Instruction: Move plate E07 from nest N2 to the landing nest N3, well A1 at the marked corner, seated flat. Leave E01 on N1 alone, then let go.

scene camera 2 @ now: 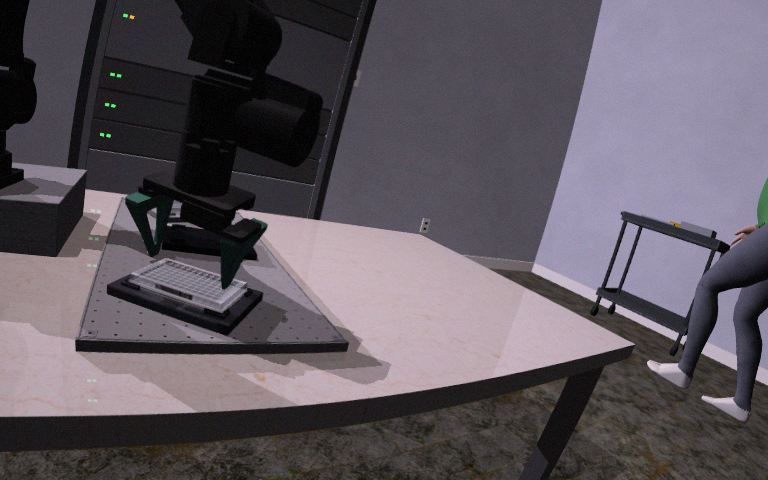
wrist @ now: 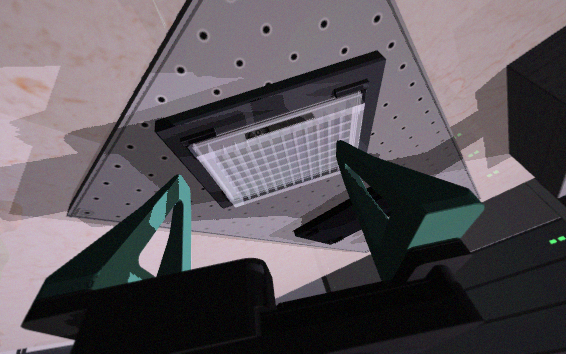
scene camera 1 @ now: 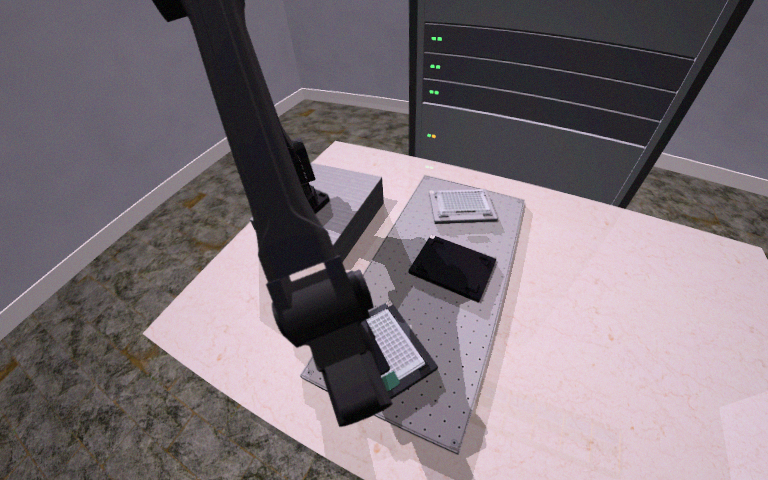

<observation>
My gripper (scene camera 2: pixel 188 270) is open, holding nothing. Also in view: a black plate nest (scene camera 2: pixel 179 238).
My gripper is seen too in the wrist view (wrist: pixel 260 164) and in scene camera 1 (scene camera 1: pixel 366 361). The black plate nest shows as well in the wrist view (wrist: pixel 341 221).
</observation>
